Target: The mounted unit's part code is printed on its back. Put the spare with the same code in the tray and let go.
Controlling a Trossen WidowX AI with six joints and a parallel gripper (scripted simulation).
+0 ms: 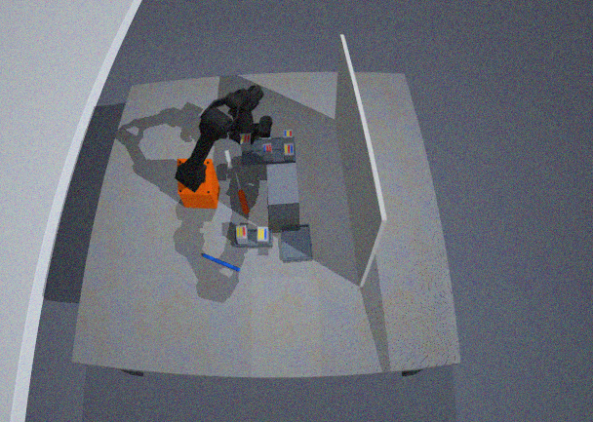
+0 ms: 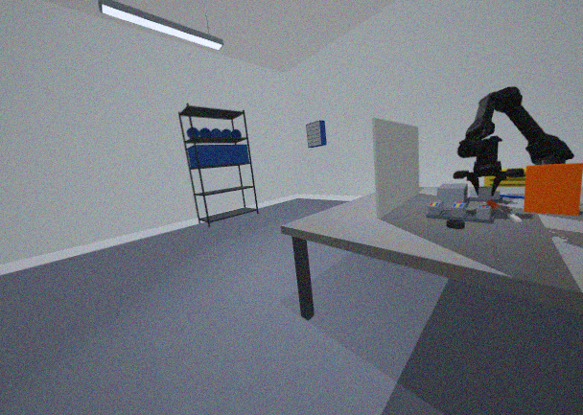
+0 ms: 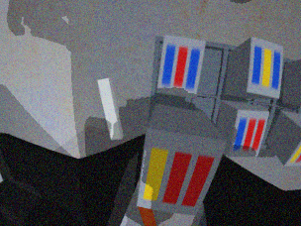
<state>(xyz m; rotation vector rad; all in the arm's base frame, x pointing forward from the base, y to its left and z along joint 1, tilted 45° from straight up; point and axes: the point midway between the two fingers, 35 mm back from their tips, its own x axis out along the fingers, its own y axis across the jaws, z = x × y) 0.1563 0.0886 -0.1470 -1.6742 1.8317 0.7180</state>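
The grey square tray lies 170 mm ahead of my gripper tip, 360 mm to the right of it and 80 mm below it. Also, from my gripper tip: black tape roll (60 mm ahead, 170 mm to the left, 70 mm below); grey spare block (20 mm above); white cable tie bundle (80 mm behind, 10 mm to the right, 80 mm below).
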